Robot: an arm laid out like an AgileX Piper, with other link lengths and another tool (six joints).
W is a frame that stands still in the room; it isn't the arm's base.
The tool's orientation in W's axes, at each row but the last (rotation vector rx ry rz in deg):
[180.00, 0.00, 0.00]
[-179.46, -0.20, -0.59]
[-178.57, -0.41, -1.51]
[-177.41, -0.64, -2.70]
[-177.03, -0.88, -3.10]
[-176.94, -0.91, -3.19]
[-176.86, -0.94, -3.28]
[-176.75, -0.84, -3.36]
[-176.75, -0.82, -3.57]
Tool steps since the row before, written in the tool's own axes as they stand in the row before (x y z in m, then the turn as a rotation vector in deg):
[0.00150, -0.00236, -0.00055, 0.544, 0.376, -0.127]
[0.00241, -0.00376, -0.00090, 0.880, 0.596, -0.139]
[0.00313, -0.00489, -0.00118, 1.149, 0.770, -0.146]
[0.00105, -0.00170, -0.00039, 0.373, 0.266, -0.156]
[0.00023, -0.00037, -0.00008, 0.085, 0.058, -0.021]
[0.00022, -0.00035, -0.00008, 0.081, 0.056, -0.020]
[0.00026, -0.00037, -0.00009, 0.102, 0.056, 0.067]
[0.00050, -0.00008, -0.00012, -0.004, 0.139, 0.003]
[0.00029, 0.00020, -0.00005, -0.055, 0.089, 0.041]
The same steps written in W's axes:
[0.00150, 0.00236, 0.00055, 0.544, -0.376, 0.127]
[0.00240, 0.00376, 0.00095, 0.880, -0.595, 0.139]
[0.00309, 0.00487, 0.00135, 1.150, -0.768, 0.146]
[0.00102, 0.00169, 0.00050, 0.370, -0.270, 0.155]
[0.00022, 0.00037, 0.00011, 0.085, -0.058, 0.021]
[0.00021, 0.00035, 0.00011, 0.081, -0.056, 0.020]
[0.00025, 0.00037, 0.00012, 0.105, -0.051, -0.066]
[0.00049, 0.00008, 0.00014, -0.002, -0.139, -0.011]
[0.00029, -0.00020, 0.00005, -0.052, -0.087, -0.048]

